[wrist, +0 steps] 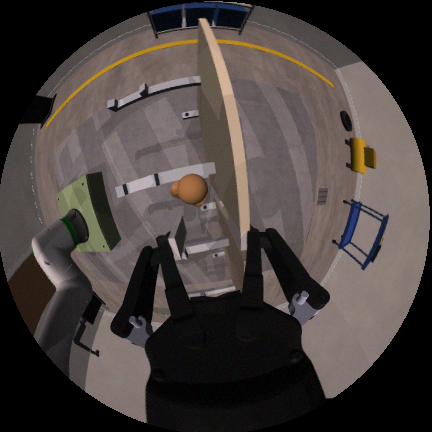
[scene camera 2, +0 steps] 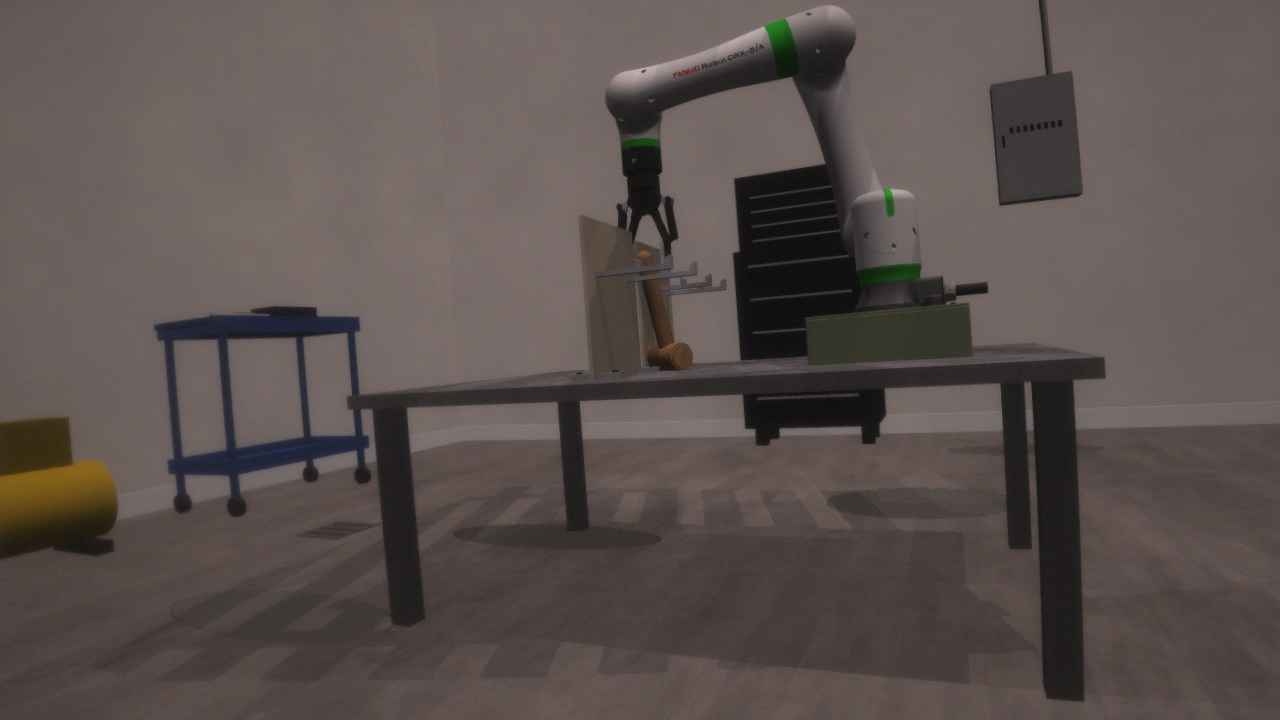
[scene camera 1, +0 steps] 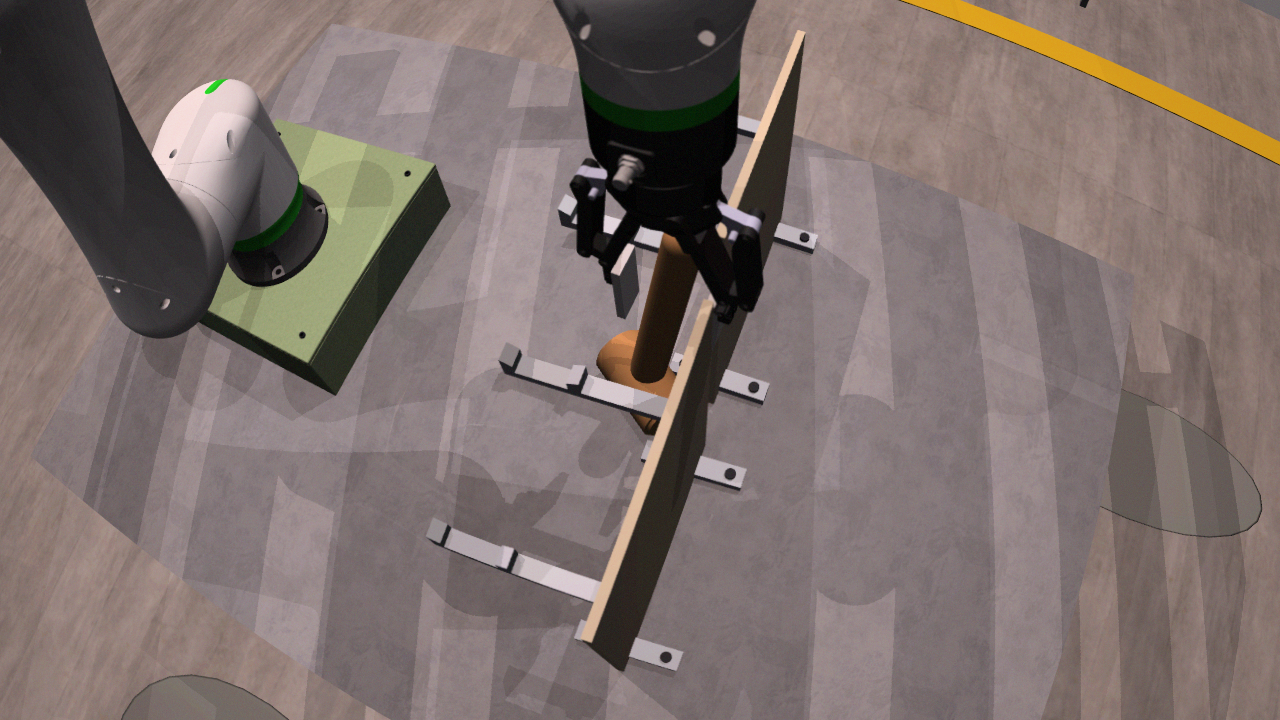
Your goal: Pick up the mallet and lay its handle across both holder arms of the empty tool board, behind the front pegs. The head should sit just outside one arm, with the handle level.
My gripper shows in the wrist view (205, 219), in scene camera 2 and in scene camera 1. A mallet shows in the wrist view, in scene camera 2 and in scene camera 1 (639, 359). One and the same spot on my gripper: (scene camera 1: 739, 283) is (scene camera 2: 626, 229). One and the same spot on the mallet: (wrist: 191, 188) is (scene camera 2: 640, 251).
